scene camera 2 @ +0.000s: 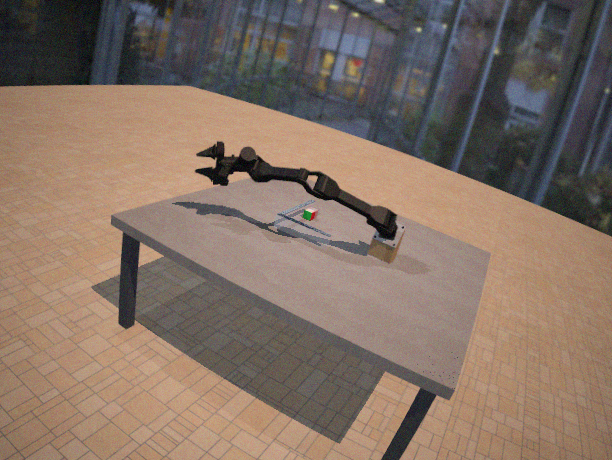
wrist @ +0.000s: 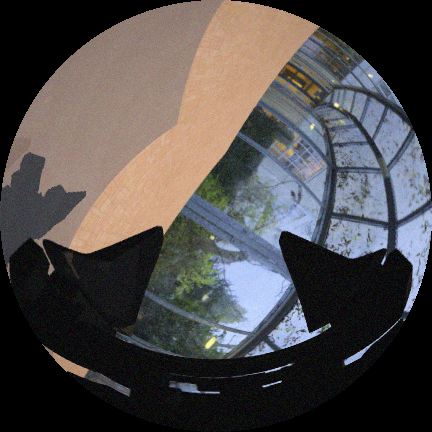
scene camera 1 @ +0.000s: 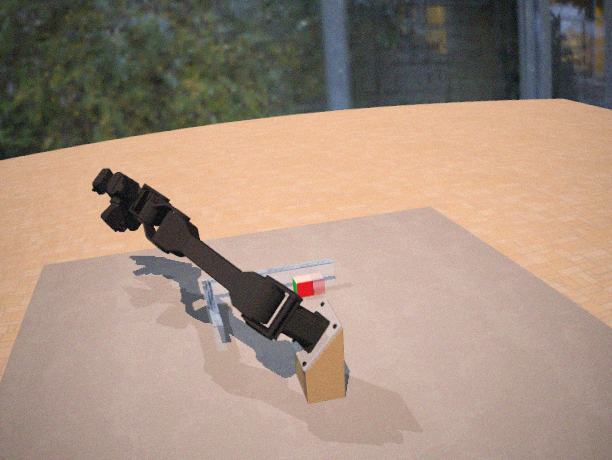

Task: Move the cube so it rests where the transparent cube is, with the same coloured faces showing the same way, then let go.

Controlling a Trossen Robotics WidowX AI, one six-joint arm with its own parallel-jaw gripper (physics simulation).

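Frame: origin at the arm's base, x ahead, y left, z up, level; metres.
Seen in the pictures: gripper, fingertip midpoint: (scene camera 2: 195,162) (wrist: 223,235) (scene camera 1: 101,200); arm's base, origin of the base link: (scene camera 2: 388,231) (scene camera 1: 313,332).
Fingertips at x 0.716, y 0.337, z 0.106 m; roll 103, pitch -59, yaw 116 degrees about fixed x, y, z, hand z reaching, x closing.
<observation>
Offsets run from my fingertips to a thing's top centre. "spot": to the spot under its first point. Level surfaces: height alone.
The cube {0.345 m back, 0.445 m right, 0.179 m down} (scene camera 1: 304,287) (scene camera 2: 307,215) rests on the table, with a red face towards scene camera 1 and a green face on its left; scene camera 2 also shows a green and a red face. The pale pink transparent cube {0.347 m back, 0.473 m right, 0.179 m down} (scene camera 1: 319,286) adjoins or overlaps it on the right in the scene camera 1 view; the exact overlap is unclear. My gripper (scene camera 2: 197,163) (wrist: 223,235) is open and empty, raised high and far out beyond the cube, pointing away from it. Its fingertips are hard to make out in scene camera 1. The cube does not show in the wrist view.
Two clear, low wall-like pieces stand near the cube: one {spot: 0.430 m back, 0.211 m right, 0.159 m down} (scene camera 1: 212,305) at the left and one (scene camera 1: 300,266) behind it in scene camera 1. The arm's wooden base block (scene camera 1: 326,372) (scene camera 2: 384,251) stands on the grey table {0.219 m down} (scene camera 1: 100,400) (scene camera 2: 320,305), close to the cube.
</observation>
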